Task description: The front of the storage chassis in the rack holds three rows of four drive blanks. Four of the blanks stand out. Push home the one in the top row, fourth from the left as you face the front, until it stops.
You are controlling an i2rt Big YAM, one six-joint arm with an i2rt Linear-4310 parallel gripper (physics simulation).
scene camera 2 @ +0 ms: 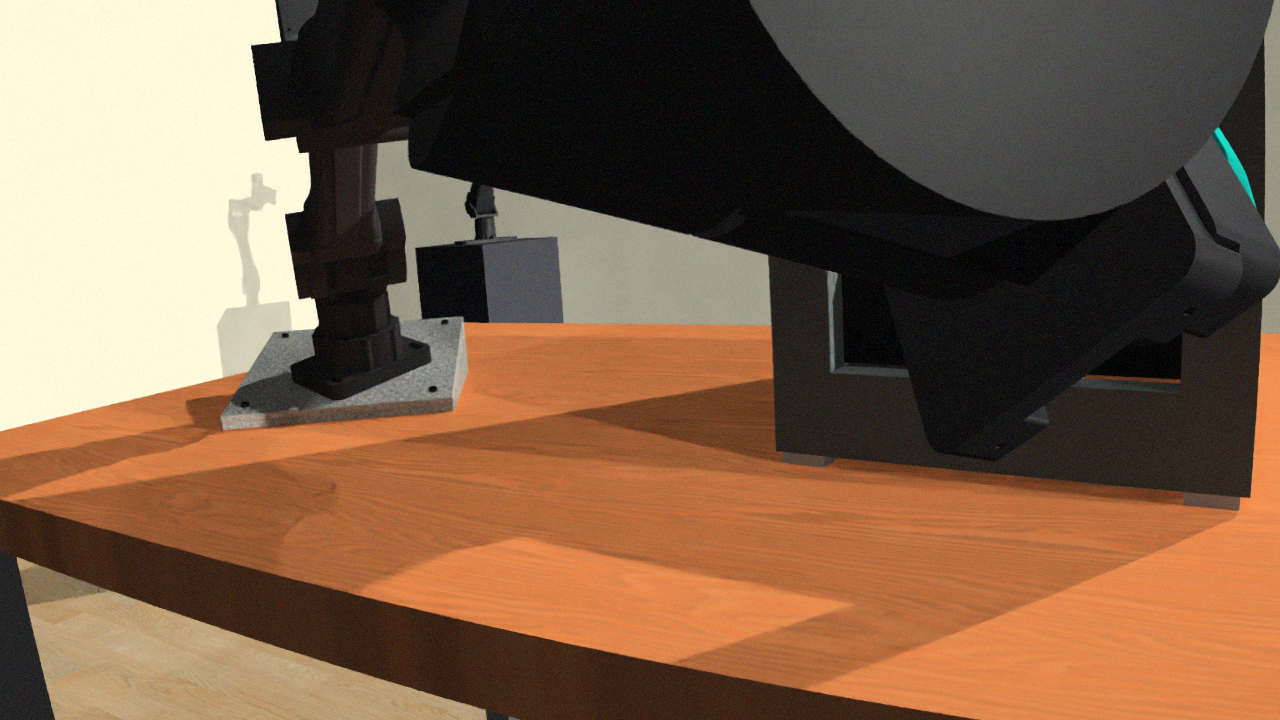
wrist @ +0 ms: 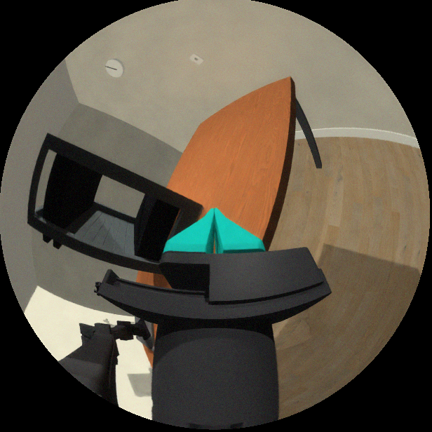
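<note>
The black rack stands upright on the table. Its open frame shows at the left in the wrist view, with dark surfaces and a grey panel with thin seams inside. I cannot make out the chassis front, its rows or any drive blank; the top-row fourth blank does not show in either view. My gripper is shut and empty, its teal fingertips together, to the right of the rack frame in the wrist view. In the scene view my arm hides most of the rack, and a teal sliver of a finger shows at the right.
My arm's wrist part, a large grey disc, fills the upper right of the scene view. The arm's base plate sits at the left on the wooden table. Behind, a second arm stands on a grey pedestal.
</note>
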